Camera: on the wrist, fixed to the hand. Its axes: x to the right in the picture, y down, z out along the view.
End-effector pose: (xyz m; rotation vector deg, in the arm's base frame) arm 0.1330 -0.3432 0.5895 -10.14 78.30 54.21
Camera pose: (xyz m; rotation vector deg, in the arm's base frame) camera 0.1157 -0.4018 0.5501 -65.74 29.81 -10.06
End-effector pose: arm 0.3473 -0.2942 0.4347 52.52 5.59 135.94
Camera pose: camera 0.3255 -0.2469 0.3840 30.39 13.11 46.18
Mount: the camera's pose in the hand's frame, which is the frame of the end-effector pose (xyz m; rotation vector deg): 0.0088 -0.0417 -0.0589 -18.47 -11.97 -89.36
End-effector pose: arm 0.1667 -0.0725 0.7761 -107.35 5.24 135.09
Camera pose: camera 0.2274 -0.0382 0.7555 -53.73 -73.51 77.46
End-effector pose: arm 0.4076 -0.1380 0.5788 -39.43 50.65 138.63
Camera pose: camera 0.4421 -0.1478 0.5155 -43.54 -12.52 64.29
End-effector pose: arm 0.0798 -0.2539 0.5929 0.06 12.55 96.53
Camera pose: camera 0.1121 -0.2492 0.5279 -10.70 -11.71 8.02
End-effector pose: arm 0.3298 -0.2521 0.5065 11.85 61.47 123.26
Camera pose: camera 0.3200 -0.2670 0.4360 -24.85 22.79 45.62
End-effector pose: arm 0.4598 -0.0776 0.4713 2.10 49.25 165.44
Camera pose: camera 0.4524 -0.0738 0.3991 -13.85 7.80 82.82
